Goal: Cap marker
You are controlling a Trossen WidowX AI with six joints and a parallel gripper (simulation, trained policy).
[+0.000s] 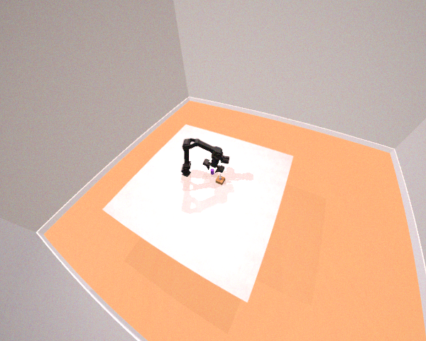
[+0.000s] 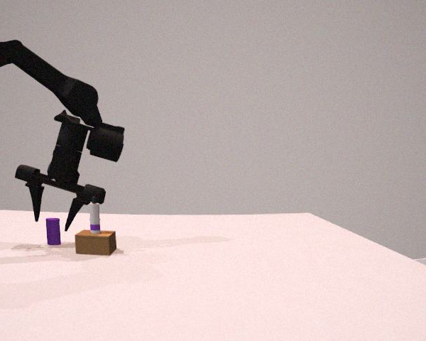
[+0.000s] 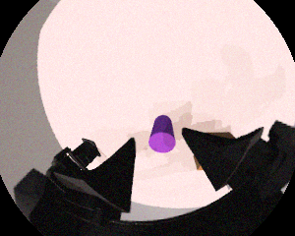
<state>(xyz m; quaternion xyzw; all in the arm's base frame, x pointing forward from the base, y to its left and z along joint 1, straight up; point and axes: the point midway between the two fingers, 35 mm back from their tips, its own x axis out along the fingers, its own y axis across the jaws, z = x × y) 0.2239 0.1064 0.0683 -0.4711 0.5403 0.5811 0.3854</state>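
Now: gripper tip 1 cm above the purple cap. The rest, counted from my gripper tip: brown holder block: 11 cm ahead, 5 cm to the right, 2 cm below.
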